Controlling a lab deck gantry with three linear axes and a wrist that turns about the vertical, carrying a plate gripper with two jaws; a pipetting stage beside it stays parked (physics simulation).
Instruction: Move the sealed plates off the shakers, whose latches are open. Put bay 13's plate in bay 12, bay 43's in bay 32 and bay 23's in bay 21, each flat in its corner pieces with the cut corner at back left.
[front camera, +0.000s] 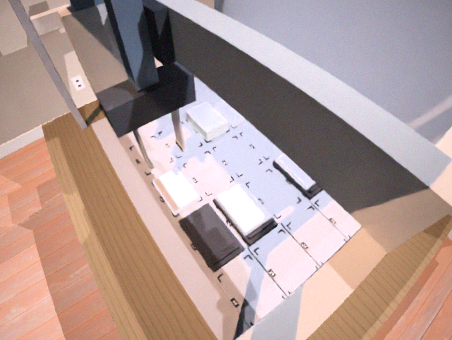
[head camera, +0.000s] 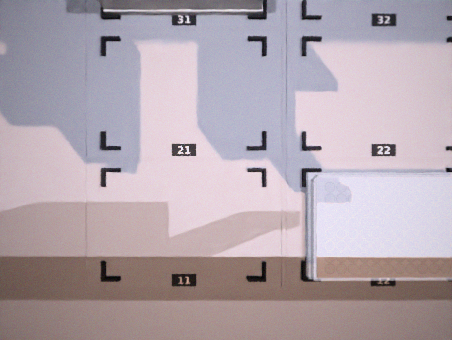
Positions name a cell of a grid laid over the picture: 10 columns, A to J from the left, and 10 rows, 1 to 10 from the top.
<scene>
My gripper (front camera: D5): 59 cm from the lens. A tall pale block (front camera: E4): 81 cm from the lens. A bay 44 (front camera: H7) is 71 cm from the lens. The marked spots on the bay 44 and the tall pale block are 49 cm apart.
</scene>
